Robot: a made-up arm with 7 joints.
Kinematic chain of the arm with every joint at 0, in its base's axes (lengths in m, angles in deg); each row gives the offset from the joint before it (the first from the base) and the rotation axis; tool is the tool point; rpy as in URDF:
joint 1: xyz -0.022 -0.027 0.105 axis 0 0.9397 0.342
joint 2: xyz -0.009 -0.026 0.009 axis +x
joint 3: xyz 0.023 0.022 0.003 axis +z
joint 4: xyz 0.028 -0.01 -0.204 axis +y
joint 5: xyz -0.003 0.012 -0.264 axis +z
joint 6: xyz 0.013 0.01 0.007 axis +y
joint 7: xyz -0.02 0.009 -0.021 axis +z
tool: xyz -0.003 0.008 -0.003 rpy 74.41 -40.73 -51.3
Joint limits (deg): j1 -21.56..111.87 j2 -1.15..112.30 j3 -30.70..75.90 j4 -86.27..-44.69 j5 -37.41..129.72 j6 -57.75..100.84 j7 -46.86..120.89
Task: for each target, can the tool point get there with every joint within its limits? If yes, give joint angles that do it. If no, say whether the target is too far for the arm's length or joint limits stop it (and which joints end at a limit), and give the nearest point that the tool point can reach.
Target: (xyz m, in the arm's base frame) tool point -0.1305 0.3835 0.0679
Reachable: yes | joints 93.43 72.64 44.83 -48.28 115.97 46.54 16.52
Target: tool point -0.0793 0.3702 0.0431
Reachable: yes | joints 62.17 62.11 52.22 -52.11 82.42 74.77 44.46
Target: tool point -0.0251 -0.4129 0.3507
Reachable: no: joint limits stop it (at a limit: joint 2, joint 3, joint 4, joint 5, joint 6, joint 7) | nearest point -0.0251 -0.0078 0.4969 | short by 0.431 m
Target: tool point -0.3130 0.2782 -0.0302
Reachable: yes | joints 90.62 52.16 13.00 -50.67 96.24 12.02 -12.39
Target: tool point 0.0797 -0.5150 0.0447
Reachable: no: joint limits stop it (at a limit: joint 1, joint 2, joint 3, joint 4, joint 5) | nearest point 0.2583 -0.2438 -0.0123 | short by 0.330 m
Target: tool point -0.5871 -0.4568 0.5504
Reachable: no: too far | nearest point -0.4662 -0.0388 0.2426 | short by 0.533 m
